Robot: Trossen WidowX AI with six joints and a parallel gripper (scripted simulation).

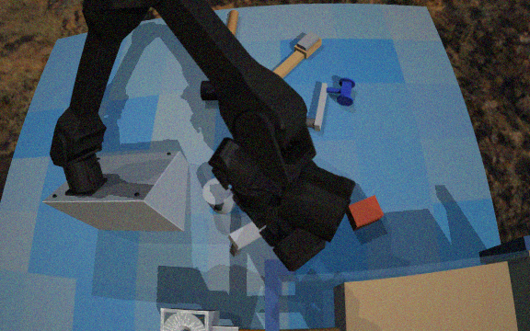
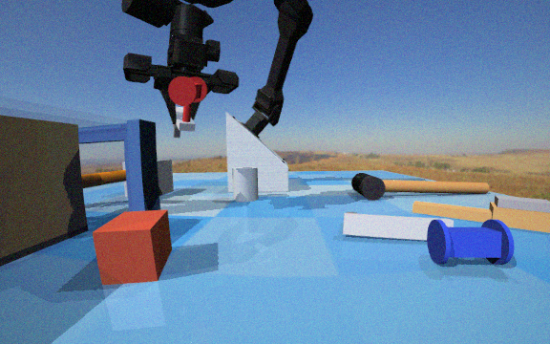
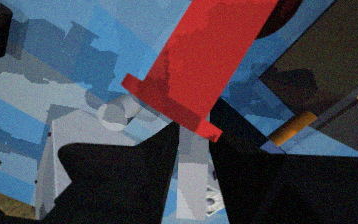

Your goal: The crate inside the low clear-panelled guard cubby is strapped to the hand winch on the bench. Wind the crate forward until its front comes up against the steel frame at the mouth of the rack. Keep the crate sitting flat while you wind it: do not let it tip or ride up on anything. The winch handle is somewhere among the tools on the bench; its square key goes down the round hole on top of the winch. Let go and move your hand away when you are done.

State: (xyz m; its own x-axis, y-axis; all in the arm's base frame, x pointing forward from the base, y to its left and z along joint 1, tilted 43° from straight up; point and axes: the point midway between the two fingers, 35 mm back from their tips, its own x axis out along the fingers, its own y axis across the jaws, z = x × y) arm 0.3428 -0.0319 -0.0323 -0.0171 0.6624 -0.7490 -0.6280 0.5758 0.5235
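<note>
My gripper tip is now 40 mm short of the red grip, 30 mm to the right of it and 30 mm below it. Also, from my gripper tip: crank with blue grip 110 mm ahead, 320 mm to the left, 140 mm below; frame 10 mm ahead, 190 mm to the right, 50 mm below; winch 170 mm behind, 210 mm to the right, 120 mm below.
</note>
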